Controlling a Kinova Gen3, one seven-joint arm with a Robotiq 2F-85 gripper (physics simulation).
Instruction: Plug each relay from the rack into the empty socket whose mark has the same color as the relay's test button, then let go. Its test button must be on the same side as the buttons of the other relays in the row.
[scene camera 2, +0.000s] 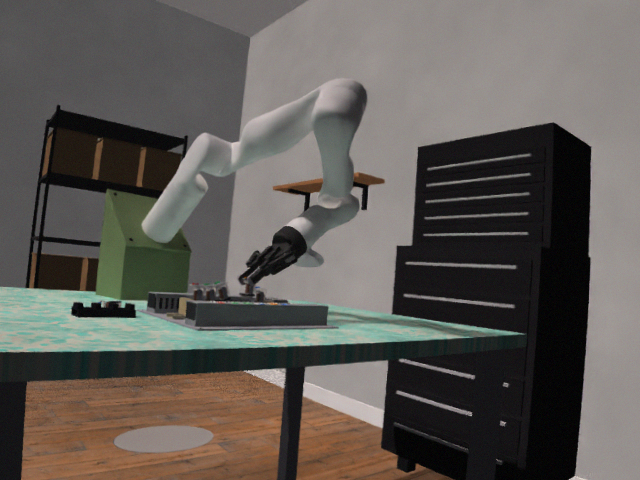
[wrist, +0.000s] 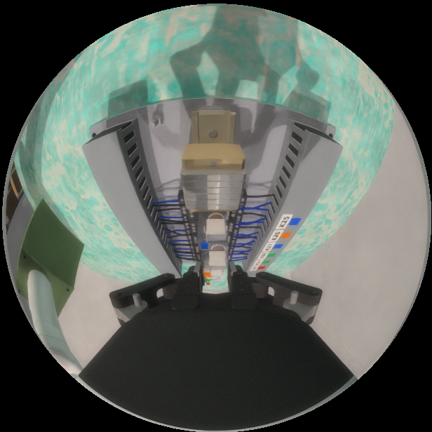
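My gripper (scene camera 2: 244, 282) is visible together with a black rack (scene camera 2: 112, 311). The wrist view shows my gripper as well (wrist: 215, 269), along with a relay (wrist: 212, 233), another relay (wrist: 214, 263), a tan block (wrist: 198, 155) and a base plate (wrist: 259, 128).
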